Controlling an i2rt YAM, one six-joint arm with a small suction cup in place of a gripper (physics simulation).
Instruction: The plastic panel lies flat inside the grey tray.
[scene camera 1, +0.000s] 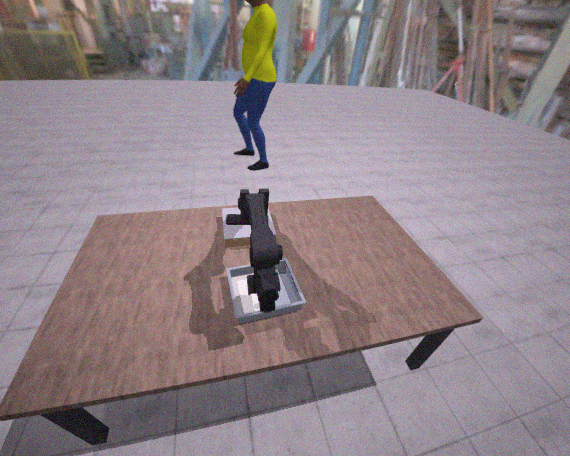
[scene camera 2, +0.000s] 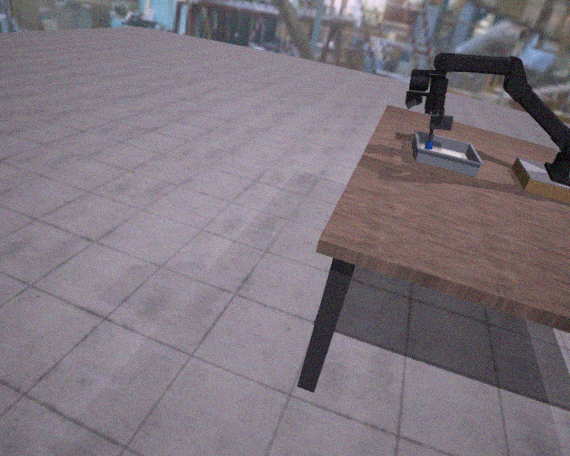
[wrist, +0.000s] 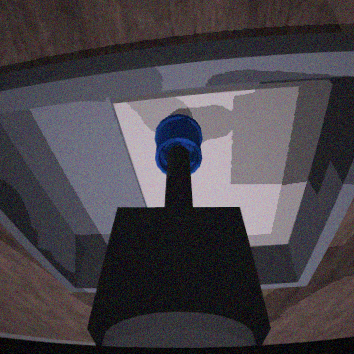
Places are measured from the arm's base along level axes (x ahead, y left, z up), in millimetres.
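Pixels of known places: end effector, tool point: (scene camera 2: 428, 148) (wrist: 178, 135); arm's base, origin of the base link: (scene camera 1: 247, 220) (scene camera 2: 557, 174).
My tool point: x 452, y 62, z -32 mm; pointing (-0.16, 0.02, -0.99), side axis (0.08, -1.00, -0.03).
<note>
Ahead of a thing's pixels: the offset from my tool point to its top centre. Level surfaces: height alone.
The white plastic panel {dx -59, dy -41, dz -10 mm} (scene camera 1: 243, 295) (scene camera 2: 454, 153) (wrist: 218, 182) lies flat on the floor of the grey tray {dx -58, dy +5, dz +31 mm} (scene camera 1: 295, 289) (scene camera 2: 447, 163) (wrist: 81, 147), towards one side of it. My blue suction cup (scene camera 2: 429, 145) (wrist: 178, 140) hangs a little above the panel's far part, inside the tray's outline, and carries nothing. In scene camera 1 the black arm (scene camera 1: 262, 246) reaches over the tray and hides the cup. Arm shadows fall across the panel and the tray floor.
The tray sits near the middle of a wooden table {dz -19 mm} (scene camera 1: 374, 253) (scene camera 2: 419, 226). The arm's grey base plate (scene camera 1: 237, 232) lies behind the tray. A person in a yellow top (scene camera 1: 256, 81) walks on the tiled floor beyond the table.
</note>
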